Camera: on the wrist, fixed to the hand. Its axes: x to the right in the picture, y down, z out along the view.
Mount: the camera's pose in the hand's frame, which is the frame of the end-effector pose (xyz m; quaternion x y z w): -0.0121 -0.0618 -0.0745 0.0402 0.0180 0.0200 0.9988
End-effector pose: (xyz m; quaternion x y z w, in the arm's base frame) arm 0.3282 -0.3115 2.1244 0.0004 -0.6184 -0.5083 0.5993
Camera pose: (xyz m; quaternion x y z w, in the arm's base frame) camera 0.3492 -0.3808 2.0590 0.0213 -0.6273 -0.4709 0.6199
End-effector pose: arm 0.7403 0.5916 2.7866 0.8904 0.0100 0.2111 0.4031
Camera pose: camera 0.7101 0.6842 2.7812 0.9020 0.0079 0.2345 0.3624
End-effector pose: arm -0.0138 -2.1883 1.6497 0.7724 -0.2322 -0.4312 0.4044
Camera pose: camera 0.0441 -2.1132 1.6269 0.7909 -0.2574 -0.3994 0.3857
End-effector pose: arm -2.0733 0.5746 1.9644 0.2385 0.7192 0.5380 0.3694
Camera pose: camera -2.1212 0.5021 1.9201 0.2578 0.7419 0.5201 0.3357
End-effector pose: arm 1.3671 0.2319 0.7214 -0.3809 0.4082 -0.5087 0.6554
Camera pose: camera 1.2746 0.2256 0.7516 -0.3368 0.4067 -0.5183 0.6728
